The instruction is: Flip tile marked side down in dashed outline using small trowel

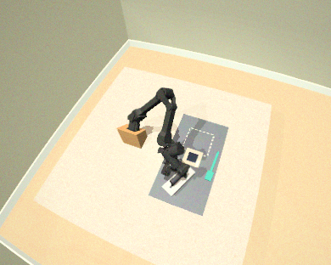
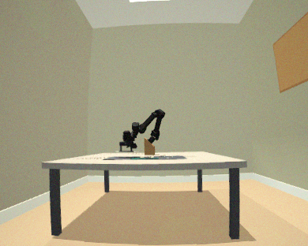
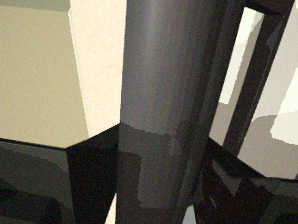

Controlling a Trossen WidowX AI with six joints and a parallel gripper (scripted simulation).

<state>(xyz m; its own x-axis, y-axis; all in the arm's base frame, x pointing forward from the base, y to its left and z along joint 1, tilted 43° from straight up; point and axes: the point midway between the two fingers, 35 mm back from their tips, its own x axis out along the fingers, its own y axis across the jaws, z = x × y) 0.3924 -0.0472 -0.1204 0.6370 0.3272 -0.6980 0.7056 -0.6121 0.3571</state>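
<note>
Now: gripper tip 20 mm past the white tile, 170 mm to the right of it and 90 mm above it. From my gripper tip the other things lie so: teal trowel 120 mm ahead, 160 mm to the left, 90 mm below; then grey mat 20 mm behind, 170 mm to the left, 120 mm below.
</note>
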